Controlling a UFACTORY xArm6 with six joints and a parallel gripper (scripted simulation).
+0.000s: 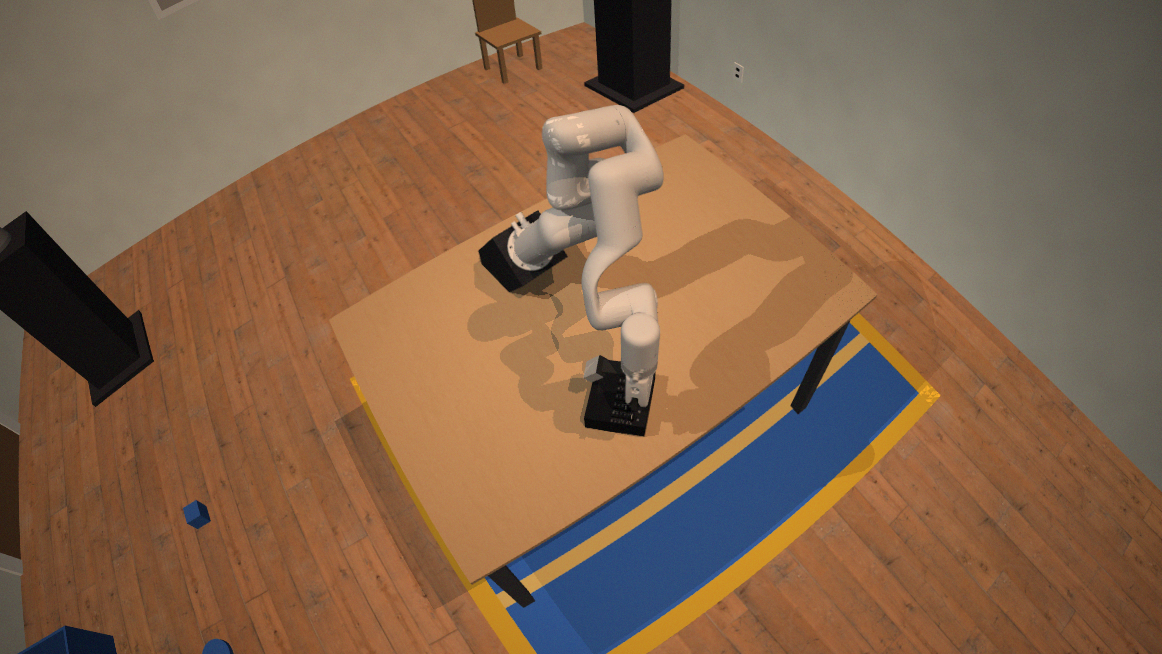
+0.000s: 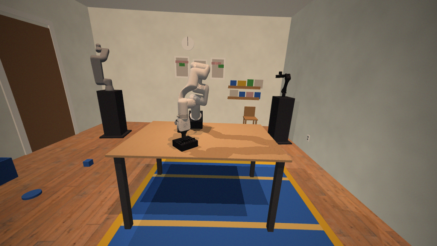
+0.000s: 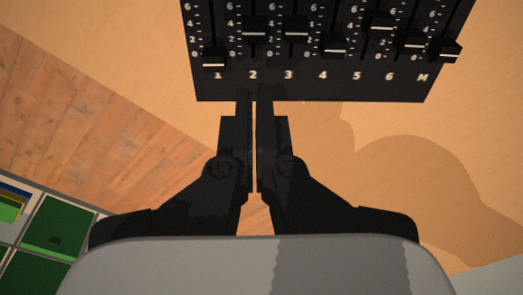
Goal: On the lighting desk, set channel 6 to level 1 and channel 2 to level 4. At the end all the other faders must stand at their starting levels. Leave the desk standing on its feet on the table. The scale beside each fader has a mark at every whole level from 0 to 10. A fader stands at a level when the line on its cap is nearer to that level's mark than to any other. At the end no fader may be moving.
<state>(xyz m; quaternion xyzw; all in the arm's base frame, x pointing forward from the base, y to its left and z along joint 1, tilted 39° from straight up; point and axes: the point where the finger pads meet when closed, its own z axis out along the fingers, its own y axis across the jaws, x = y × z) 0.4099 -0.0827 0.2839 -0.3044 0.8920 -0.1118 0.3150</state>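
Now: hand 5 cm above the channel 2 fader cap, 2 cm to the left of it and 2 cm past it. Round my hand: channel 6 fader cap 7 cm behind, 6 cm to the left, 5 cm below.
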